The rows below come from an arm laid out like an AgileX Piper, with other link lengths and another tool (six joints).
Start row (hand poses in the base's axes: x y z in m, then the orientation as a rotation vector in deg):
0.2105, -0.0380, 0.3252, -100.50, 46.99, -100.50
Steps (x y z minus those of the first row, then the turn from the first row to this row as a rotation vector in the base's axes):
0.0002, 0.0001, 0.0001, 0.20, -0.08, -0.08
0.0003, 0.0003, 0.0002, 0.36, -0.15, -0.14
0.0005, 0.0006, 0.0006, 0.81, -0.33, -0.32
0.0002, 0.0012, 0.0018, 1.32, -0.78, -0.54
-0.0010, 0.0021, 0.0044, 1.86, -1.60, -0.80
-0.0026, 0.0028, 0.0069, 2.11, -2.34, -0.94
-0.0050, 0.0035, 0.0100, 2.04, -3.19, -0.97
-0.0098, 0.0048, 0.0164, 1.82, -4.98, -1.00
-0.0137, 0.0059, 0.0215, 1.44, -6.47, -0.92
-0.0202, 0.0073, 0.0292, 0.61, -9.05, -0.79
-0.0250, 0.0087, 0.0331, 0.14, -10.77, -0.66
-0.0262, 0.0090, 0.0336, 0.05, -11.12, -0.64
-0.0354, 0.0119, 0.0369, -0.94, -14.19, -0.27
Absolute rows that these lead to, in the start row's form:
0.2107, -0.0379, 0.3253, -100.28, 47.19, -100.47
0.2108, -0.0377, 0.3254, -100.10, 47.34, -100.45
0.2110, -0.0374, 0.3258, -99.60, 47.77, -100.38
0.2107, -0.0368, 0.3270, -98.79, 48.18, -100.49
0.2095, -0.0359, 0.3296, -97.58, 48.49, -100.87
0.2079, -0.0352, 0.3321, -96.65, 48.50, -101.32
0.2055, -0.0345, 0.3352, -95.82, 48.12, -102.00
0.2007, -0.0332, 0.3416, -94.13, 47.23, -103.44
0.1968, -0.0321, 0.3467, -92.84, 46.23, -104.69
0.1903, -0.0307, 0.3544, -90.69, 44.37, -106.93
0.1855, -0.0293, 0.3583, -89.19, 43.14, -108.31
0.1843, -0.0290, 0.3588, -88.88, 42.90, -108.59
0.1751, -0.0261, 0.3621, -86.27, 40.44, -111.00

